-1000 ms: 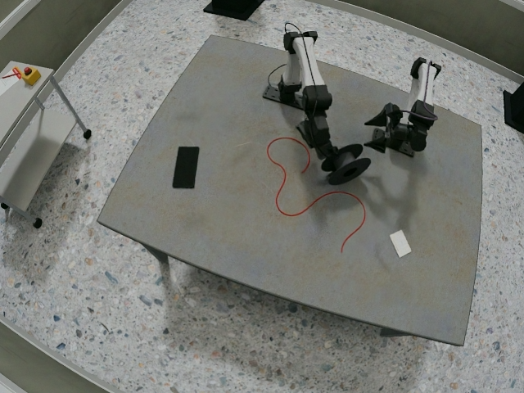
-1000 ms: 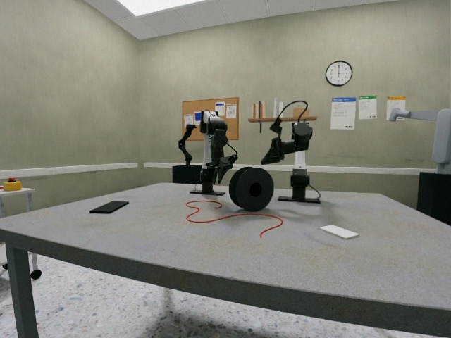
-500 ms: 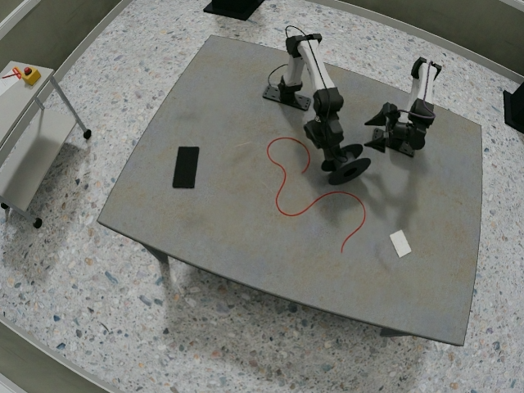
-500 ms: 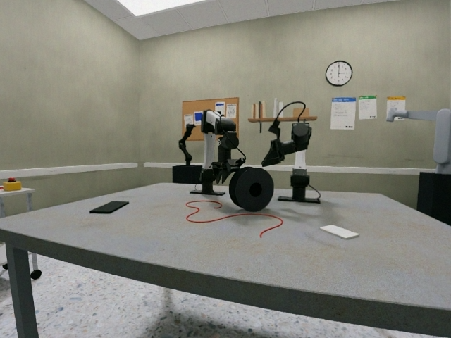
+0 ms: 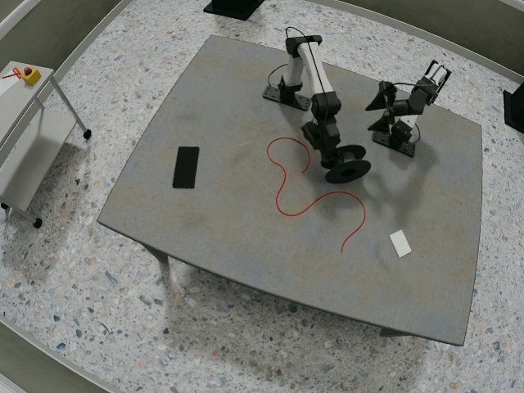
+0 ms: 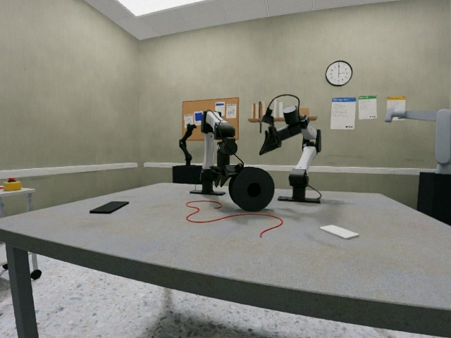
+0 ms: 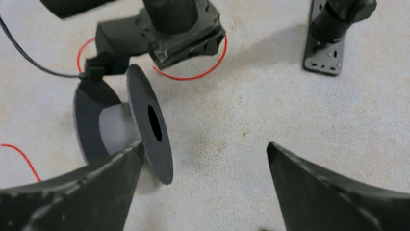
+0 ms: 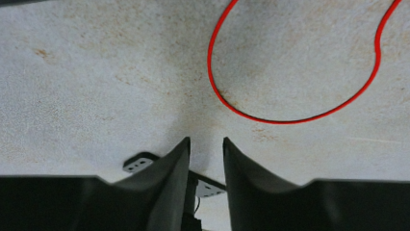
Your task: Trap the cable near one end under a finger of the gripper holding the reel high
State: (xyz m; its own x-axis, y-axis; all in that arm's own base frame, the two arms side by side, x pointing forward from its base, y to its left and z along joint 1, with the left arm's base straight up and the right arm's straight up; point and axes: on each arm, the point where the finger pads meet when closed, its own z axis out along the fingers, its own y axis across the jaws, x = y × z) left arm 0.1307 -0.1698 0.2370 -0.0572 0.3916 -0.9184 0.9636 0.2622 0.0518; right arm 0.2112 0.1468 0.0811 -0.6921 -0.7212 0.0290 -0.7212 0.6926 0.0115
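Now: the black reel 170 mm to the left of my right hand, 60 mm ahead of it and 10 mm above it. The rest, counted from my right hand: white card: 480 mm to the left, 220 mm ahead, 80 mm below.
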